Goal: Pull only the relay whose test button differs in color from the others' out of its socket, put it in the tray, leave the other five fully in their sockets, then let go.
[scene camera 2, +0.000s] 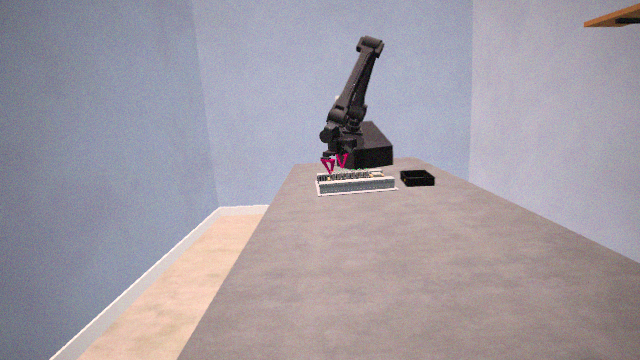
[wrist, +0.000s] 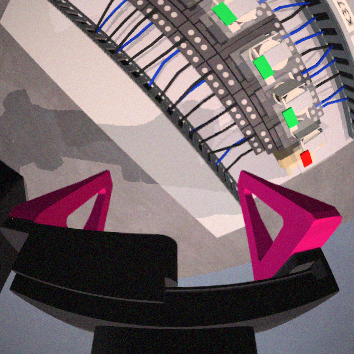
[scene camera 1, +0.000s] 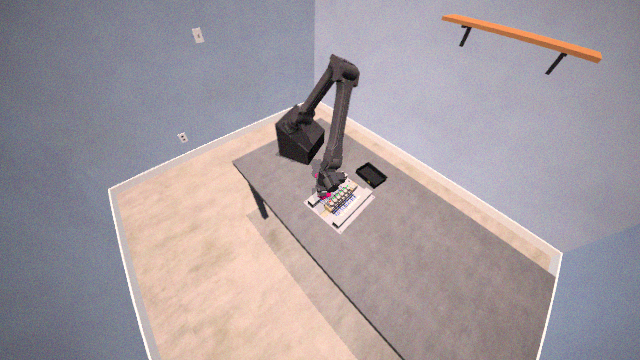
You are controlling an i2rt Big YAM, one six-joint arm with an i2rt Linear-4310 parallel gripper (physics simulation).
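Where they show: gripper, fingertip midpoint: (scene camera 2: 336, 170) (wrist: 174, 177) (scene camera 1: 321, 191); arm's base, origin of the base link: (scene camera 2: 351, 130) (scene camera 1: 292, 126).
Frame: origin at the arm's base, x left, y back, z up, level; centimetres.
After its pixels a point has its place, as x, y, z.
Note:
The relay (wrist: 313, 139) @(-12.5, -49.7, -14.2) with the red test button (wrist: 306, 158) @(-13.4, -48.8, -14.0) sits at the end of the relay row in the wrist view, right of centre. Several relays with green buttons, such as the nearest one (wrist: 290, 117) @(-10.5, -48.6, -14.0), sit beside it in the row on the white panel (wrist: 334, 140). My gripper (scene camera 2: 336, 169) @(-11.4, -40.4, -15.8) (wrist: 174, 177) @(-11.4, -40.4, -15.8) is open and empty, its magenta fingers wide apart above the panel. The red-button relay is beyond the right finger, not between the fingers. The black tray (scene camera 1: 371, 175) @(23.6, -49.5, -20.7) (scene camera 2: 417, 178) @(20.4, -57.7, -17.7) stands apart from the panel. Socket seating is too small to tell.
Long wire ducts (scene camera 2: 356, 186) @(-4.6, -60.0, -18.8) run along the panel's sides, with blue and black wires between the ducts and the sockets. The arm's black base (scene camera 1: 300, 141) @(-1.0, -9.3, -5.4) (scene camera 2: 372, 156) @(10.0, -11.6, -14.5) stands at the table's far end. An orange shelf (scene camera 1: 522, 36) is high on the wall.

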